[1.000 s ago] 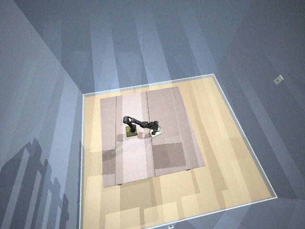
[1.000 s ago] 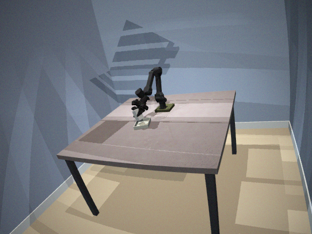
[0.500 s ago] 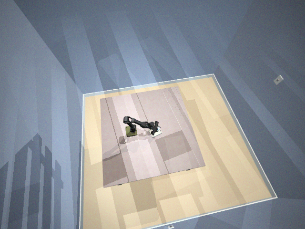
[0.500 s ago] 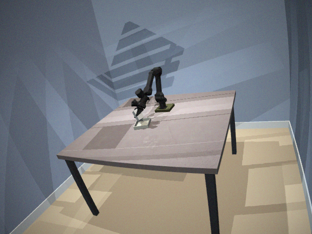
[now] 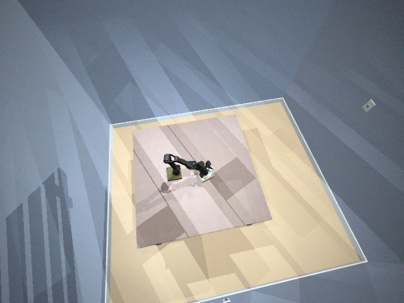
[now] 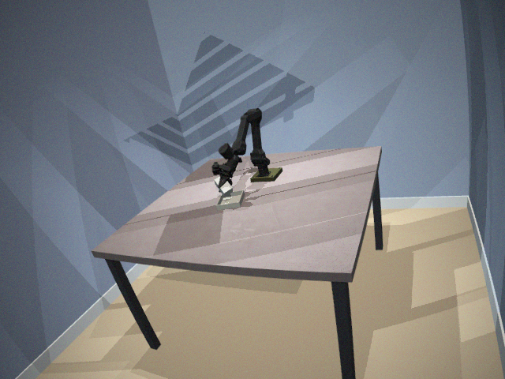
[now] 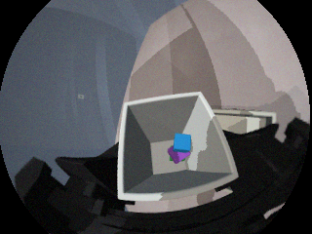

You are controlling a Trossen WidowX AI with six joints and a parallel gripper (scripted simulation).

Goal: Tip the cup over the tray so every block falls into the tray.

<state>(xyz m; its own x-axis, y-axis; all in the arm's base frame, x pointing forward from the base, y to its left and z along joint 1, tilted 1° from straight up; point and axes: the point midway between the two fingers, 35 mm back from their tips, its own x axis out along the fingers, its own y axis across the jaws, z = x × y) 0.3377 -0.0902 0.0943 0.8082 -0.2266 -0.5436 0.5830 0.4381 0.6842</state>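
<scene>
Now: the purple block 30 mm behind my gripper tip, 20 mm to the left of it and 10 mm below it. From my gripper tip the other things lie so: square cup: 30 mm to the left, 20 mm behind; blue block: 30 mm behind, 10 mm to the left.
</scene>
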